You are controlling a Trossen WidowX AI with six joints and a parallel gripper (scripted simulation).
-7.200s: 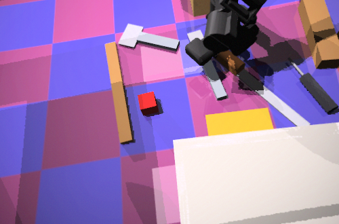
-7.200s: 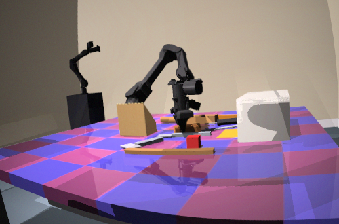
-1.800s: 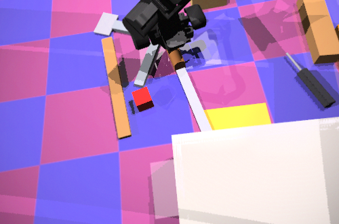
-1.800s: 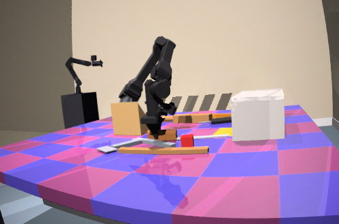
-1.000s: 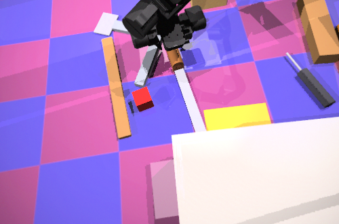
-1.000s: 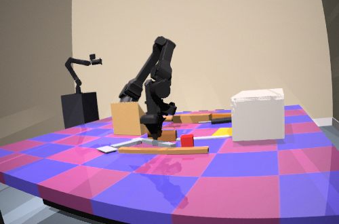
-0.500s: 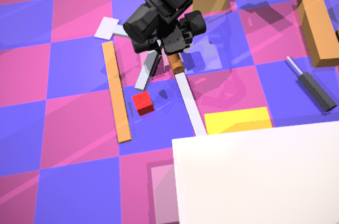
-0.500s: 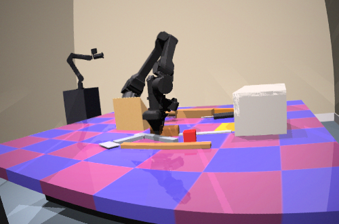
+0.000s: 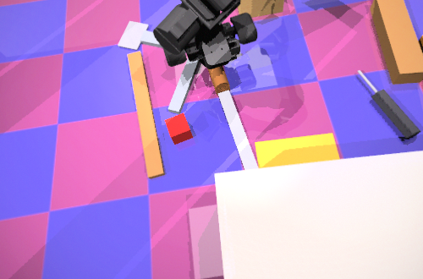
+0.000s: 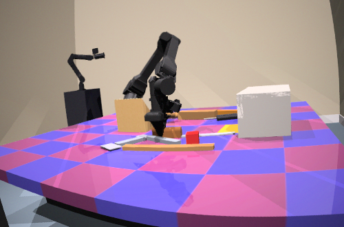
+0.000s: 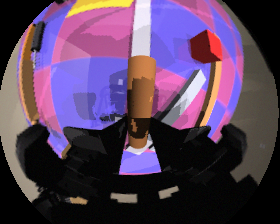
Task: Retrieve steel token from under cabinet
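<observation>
My gripper tip is now 20 mm past the grey paddle-ended bar and 40 mm to the left of it. From my gripper tip the other things lie so: grey t-shaped tool: 110 mm behind, 130 mm to the right; then long wooden slat: 70 mm ahead, 170 mm to the right; then red cube: 140 mm ahead, 100 mm to the right, 10 mm above.
</observation>
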